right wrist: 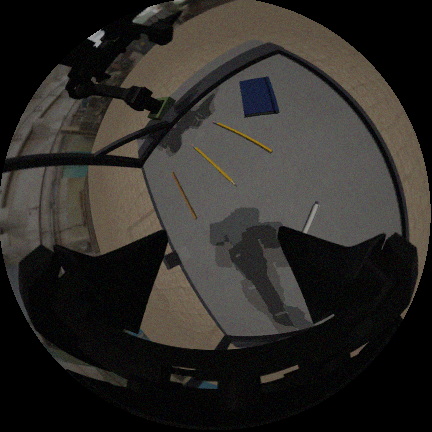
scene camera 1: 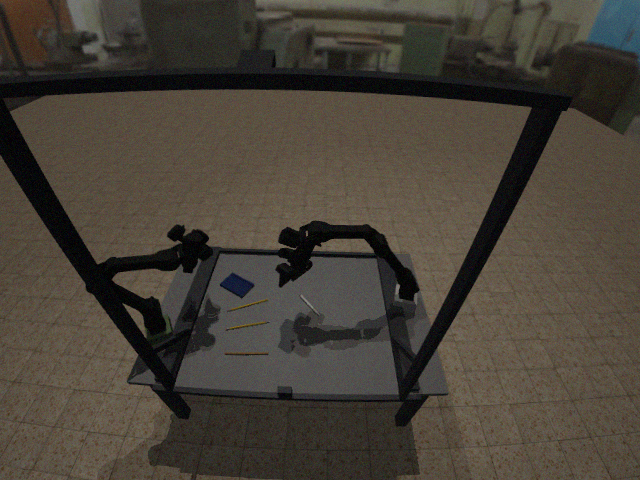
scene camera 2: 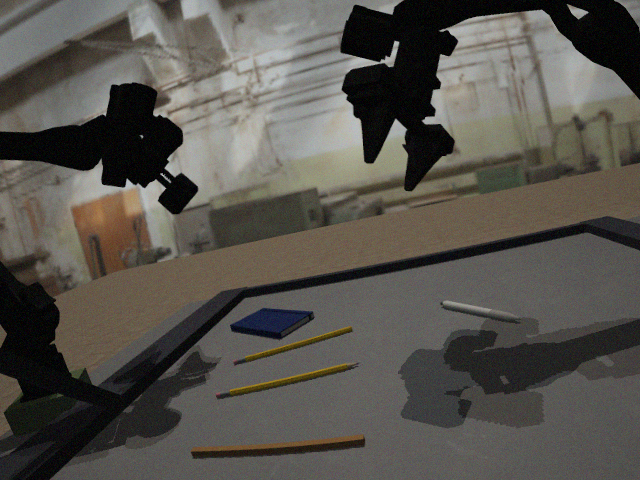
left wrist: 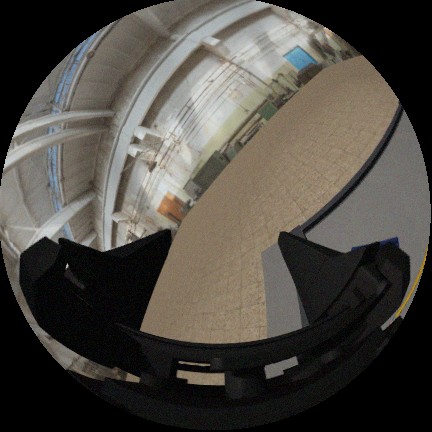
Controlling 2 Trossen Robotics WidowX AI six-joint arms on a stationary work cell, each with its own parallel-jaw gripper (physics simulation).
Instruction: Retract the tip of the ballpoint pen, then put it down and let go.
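Pixels of known places: left gripper, fingertip midpoint: (scene camera 2: pixel 162 174) (left wrist: pixel 226 236); right gripper, fingertip midpoint: (right wrist: pixel 223 234) (scene camera 1: pixel 286 283) (scene camera 2: pixel 390 178); left arm's base, origin of the base link: (right wrist: pixel 156 106) (scene camera 1: pixel 157 327); right arm's base, origin of the base link: (scene camera 1: pixel 406 294).
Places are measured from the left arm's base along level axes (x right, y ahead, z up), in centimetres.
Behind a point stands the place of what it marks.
Note:
The white ballpoint pen (scene camera 1: pixel 310 304) @(x 17.5, y 63.3, z -2.9 cm) (scene camera 2: pixel 479 311) @(x 18.0, y 62.7, z -3.2 cm) (right wrist: pixel 311 217) @(x 13.6, y 62.6, z -2.8 cm) lies flat on the grey table (scene camera 1: pixel 336 372) @(x 50.0, y 56.9, z -4.0 cm) (scene camera 2: pixel 568 268) @(x 17.6, y 85.5, z -4.0 cm) (right wrist: pixel 350 165) @(x -2.5, y 66.4, z -4.0 cm). Its tapered end points right in scene camera 2. Whether its tip is out is too small to tell. In the right wrist view a finger hides its lower part. My right gripper (scene camera 1: pixel 294 279) @(x 17.8, y 52.2, z 18.0 cm) (scene camera 2: pixel 388 174) @(x 17.8, y 52.2, z 18.0 cm) (right wrist: pixel 223 234) @(x 17.8, y 52.2, z 18.0 cm) is open and empty, high above the table and to the left of the pen in scene camera 1. My left gripper (scene camera 1: pixel 199 262) (left wrist: pixel 226 236) @(x -17.8, y 25.9, z 28.2 cm) is open and empty, raised over the left side of the table, far from the pen.
A blue notebook (scene camera 1: pixel 237 285) @(x -8.6, y 38.0, z -2.8 cm) (scene camera 2: pixel 272 322) @(x -7.3, y 37.9, z -2.8 cm) (right wrist: pixel 258 96) @(x -8.4, y 39.0, z -2.8 cm) lies left of the pen in scene camera 1. Two yellow pencils (scene camera 1: pixel 248 305) @(x 4.3, y 38.6, z -3.5 cm) (scene camera 1: pixel 248 326) @(x 14.4, y 34.9, z -3.4 cm) and an orange-brown stick (scene camera 1: pixel 246 353) @(x 26.2, y 29.5, z -3.5 cm) (scene camera 2: pixel 279 446) @(x 26.7, y 30.2, z -3.3 cm) lie below it. A dark frame (scene camera 1: pixel 284 81) @(x 51.8, y 39.6, z 99.1 cm) stands around the table.

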